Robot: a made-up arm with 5 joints. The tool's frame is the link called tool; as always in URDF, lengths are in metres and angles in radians.
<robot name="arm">
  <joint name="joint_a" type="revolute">
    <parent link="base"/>
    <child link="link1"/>
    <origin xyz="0 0 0.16" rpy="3.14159 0 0"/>
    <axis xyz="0 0 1"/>
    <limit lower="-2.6" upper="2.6"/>
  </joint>
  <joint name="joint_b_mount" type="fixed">
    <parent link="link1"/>
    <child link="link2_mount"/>
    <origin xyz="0 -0.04 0.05" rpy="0 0 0"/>
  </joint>
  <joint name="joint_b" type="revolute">
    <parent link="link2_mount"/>
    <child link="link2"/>
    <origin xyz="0 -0.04 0.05" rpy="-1.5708 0 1.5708"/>
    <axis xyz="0 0 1"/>
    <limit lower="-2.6" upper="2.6"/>
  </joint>
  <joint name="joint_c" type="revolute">
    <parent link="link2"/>
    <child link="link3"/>
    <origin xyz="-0.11 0.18 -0.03" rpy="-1.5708 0 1.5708"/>
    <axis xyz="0 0 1"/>
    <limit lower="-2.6" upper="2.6"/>
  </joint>
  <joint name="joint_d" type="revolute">
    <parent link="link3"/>
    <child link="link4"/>
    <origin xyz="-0.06 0.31 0.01" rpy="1.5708 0 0"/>
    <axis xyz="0 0 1"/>
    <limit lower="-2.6" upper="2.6"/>
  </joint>
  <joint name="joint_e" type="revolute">
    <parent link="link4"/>
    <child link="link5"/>
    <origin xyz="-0.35 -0.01 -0.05" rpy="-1.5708 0 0"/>
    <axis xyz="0 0 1"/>
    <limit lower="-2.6" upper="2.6"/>
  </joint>
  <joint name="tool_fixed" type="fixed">
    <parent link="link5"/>
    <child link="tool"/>
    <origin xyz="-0.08 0.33 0.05" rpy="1.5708 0 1.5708"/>
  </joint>
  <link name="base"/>
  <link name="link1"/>
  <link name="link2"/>
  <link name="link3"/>
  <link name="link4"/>
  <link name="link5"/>
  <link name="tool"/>
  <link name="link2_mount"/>
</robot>
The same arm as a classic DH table. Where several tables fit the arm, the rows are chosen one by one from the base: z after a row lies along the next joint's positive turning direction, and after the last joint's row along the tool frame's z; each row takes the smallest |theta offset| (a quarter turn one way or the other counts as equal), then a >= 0, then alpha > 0; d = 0 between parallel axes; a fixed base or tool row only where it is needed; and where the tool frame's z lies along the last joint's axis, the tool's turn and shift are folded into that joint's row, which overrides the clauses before.
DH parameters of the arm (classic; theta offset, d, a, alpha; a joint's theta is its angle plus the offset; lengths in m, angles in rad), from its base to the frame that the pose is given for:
base (fixed): 0 0 0 3.1416
joint_a: -1.5708 -0.06 0.08 1.5708
joint_b: -1.5708 -0.03 0.18 -1.5708
joint_c: 0 0.12 -0.06 1.5708
joint_d: 0 -0.36 -0.35 -1.5708
joint_e: 1.5708 0.04 0.33 1.5708
tool (fixed): 0 -0.08 0 0
Joint limits (rad, base to tool): -2.6..2.6 -2.6..2.6 -2.6..2.6 -2.6..2.6 -2.6..2.6

